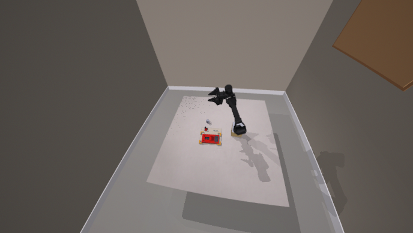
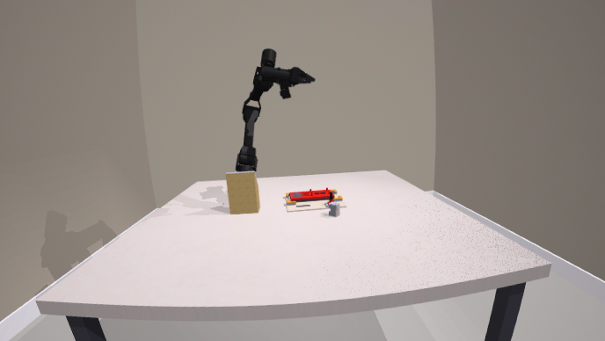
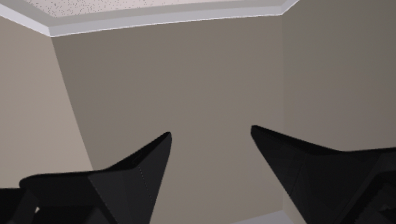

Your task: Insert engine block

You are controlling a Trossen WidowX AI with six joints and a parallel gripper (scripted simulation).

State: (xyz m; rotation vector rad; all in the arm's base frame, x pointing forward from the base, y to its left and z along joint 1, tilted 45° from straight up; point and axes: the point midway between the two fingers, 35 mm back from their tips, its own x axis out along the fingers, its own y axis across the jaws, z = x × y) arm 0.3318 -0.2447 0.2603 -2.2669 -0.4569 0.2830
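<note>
Right now my gripper tip is 500 mm above the engine block, 100 mm to the left of it and 60 mm short of it. Also, from my gripper tip: cream base board 510 mm below, 90 mm to the left, 20 mm behind; then black peg 490 mm below, 60 mm ahead, 10 mm to the left.
</note>
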